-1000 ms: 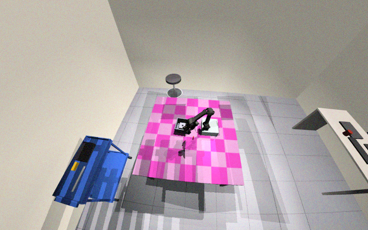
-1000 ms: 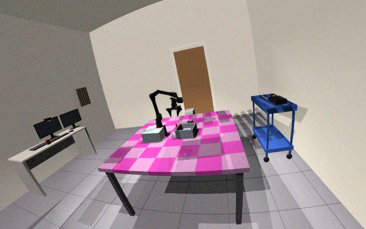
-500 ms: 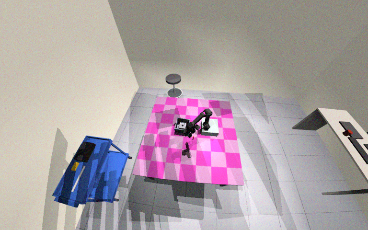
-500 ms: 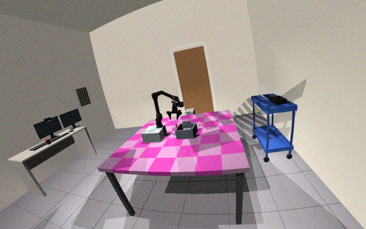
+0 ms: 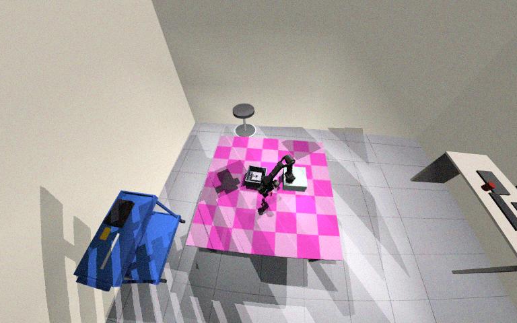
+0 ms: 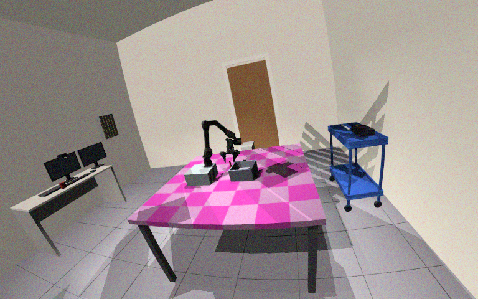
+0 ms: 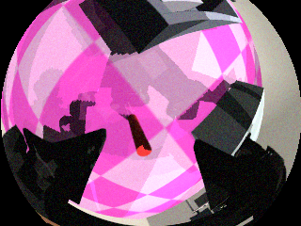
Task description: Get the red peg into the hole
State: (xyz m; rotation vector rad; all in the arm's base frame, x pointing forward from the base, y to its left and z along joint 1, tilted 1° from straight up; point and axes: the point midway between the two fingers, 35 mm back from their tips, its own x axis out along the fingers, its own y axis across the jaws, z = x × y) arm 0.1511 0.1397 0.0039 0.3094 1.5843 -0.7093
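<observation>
My gripper tip is now 10 mm to the right of the red peg and 30 mm above it. The rest, counted from my gripper tip: grey box: 180 mm ahead, 130 mm to the right, 50 mm below; plate: 180 mm ahead, 130 mm to the right, 30 mm below.
</observation>
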